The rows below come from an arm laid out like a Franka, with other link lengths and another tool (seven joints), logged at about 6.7 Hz.
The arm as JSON. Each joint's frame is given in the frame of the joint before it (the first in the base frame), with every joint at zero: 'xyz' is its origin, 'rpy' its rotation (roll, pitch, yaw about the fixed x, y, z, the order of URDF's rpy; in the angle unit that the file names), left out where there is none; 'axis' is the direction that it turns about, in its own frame. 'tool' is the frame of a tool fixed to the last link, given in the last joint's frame.
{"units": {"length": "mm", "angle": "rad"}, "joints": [
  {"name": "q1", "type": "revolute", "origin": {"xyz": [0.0, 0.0, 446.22], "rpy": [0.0, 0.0, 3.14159]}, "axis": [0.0, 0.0, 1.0]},
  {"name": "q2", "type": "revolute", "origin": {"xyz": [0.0, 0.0, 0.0], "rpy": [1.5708, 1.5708, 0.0]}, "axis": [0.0, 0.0, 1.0]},
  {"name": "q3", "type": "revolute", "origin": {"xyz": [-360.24, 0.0, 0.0], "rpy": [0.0, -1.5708, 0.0]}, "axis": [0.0, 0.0, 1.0]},
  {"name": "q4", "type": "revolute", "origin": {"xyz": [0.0, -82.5, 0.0], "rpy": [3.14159, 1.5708, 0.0]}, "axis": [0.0, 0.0, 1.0]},
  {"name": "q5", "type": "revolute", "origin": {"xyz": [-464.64, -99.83, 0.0], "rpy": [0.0, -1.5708, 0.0]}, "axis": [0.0, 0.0, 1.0]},
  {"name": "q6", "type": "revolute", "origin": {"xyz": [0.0, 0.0, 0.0], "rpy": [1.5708, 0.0, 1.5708]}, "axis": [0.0, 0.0, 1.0]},
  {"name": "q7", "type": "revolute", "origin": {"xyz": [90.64, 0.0, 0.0], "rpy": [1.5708, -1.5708, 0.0]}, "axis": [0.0, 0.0, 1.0]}
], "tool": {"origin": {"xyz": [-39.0, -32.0, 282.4], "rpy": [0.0, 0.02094, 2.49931]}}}
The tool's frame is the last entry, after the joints.
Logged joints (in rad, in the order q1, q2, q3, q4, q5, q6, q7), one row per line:
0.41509 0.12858 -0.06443 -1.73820 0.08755 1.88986 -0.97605
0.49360 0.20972 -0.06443 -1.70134 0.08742 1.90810 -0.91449
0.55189 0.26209 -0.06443 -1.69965 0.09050 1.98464 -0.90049
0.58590 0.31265 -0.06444 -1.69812 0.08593 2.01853 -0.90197
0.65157 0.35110 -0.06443 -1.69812 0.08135 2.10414 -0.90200
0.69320 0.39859 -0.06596 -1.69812 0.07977 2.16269 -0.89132
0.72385 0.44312 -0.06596 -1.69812 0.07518 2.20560 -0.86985
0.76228 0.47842 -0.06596 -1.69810 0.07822 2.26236 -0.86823
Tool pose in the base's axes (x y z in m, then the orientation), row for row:
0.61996 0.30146 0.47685 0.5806 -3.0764 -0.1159
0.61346 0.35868 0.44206 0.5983 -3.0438 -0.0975
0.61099 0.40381 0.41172 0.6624 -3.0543 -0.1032
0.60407 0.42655 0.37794 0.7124 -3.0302 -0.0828
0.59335 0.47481 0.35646 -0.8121 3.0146 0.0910
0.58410 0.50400 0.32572 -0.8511 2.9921 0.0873
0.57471 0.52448 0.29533 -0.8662 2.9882 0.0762
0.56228 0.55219 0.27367 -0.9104 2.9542 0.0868
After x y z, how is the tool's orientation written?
As a rotation vector, in radians.
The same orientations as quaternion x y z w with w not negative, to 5 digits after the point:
0.18532 -0.98197 -0.03699 0.00437
0.19274 -0.98056 -0.03141 0.01901
0.21183 -0.97672 -0.03300 0.00729
0.22876 -0.97302 -0.02659 0.01384
-0.25999 0.96513 0.02913 0.00910
-0.27346 0.96136 0.02805 0.01479
-0.27830 0.96007 0.02448 0.01472
-0.29430 0.95499 0.02806 0.02454

